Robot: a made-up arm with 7 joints.
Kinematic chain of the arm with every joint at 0, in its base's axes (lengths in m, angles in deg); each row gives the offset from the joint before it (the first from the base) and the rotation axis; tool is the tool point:
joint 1: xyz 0 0 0 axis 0 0.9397 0.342
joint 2: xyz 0 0 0 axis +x
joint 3: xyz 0 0 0 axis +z
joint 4: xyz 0.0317 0 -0.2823 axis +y
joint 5: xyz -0.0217 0 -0.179 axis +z
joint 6: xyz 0 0 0 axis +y
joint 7: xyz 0 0 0 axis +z
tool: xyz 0 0 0
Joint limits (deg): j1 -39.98..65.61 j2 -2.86..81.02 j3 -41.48..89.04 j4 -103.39..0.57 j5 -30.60..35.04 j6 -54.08..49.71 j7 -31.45..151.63
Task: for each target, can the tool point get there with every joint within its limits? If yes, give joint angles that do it. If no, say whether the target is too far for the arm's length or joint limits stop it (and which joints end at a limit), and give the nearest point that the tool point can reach.
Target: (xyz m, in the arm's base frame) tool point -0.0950 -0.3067 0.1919
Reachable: no: joint limits stop it (at a limit: joint 1, joint 2, joint 3, joint 4) | nearest point 0.2413 -0.2022 -0.1182 | short by 0.469 m
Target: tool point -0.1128 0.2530 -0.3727
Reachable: yes | joints 20.21 30.75 28.62 -13.16 -2.92 -27.34 8.31
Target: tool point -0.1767 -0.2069 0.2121
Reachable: no: joint limits stop it (at a limit: joint 1, joint 2, joint 3, joint 4) | nearest point -0.2930 0.1337 -0.0968 | short by 0.474 m
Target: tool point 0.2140 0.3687 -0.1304
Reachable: yes | joints -28.36 46.21 61.48 -46.72 -19.54 31.42 36.57
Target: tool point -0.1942 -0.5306 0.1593
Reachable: no: too far | nearest point -0.1052 -0.1409 -0.2866 | short by 0.599 m
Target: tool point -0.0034 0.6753 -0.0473
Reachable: no: too far | nearest point -0.0023 0.4632 -0.0324 | short by 0.213 m
